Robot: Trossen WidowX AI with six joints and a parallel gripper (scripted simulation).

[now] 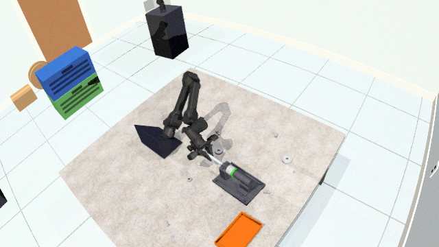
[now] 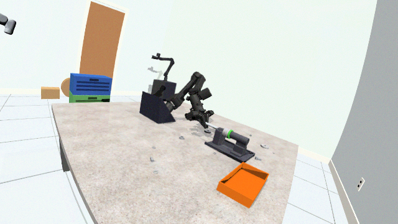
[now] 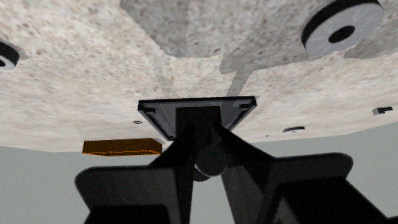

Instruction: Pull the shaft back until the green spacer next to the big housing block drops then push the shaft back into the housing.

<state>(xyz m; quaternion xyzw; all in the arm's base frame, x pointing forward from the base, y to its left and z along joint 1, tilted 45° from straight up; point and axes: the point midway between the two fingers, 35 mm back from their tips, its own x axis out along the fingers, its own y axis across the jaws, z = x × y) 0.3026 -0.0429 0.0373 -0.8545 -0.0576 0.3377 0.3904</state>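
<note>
Now: gripper tip 60 mm short of the shaft, 10 mm to the left of it and 30 mm below it. The rest, counted from my gripper tip: green spacer (150 mm ahead, 20 mm to the right, 20 mm above); then orange tray (330 mm ahead, 280 mm to the right, 50 mm below).
</note>
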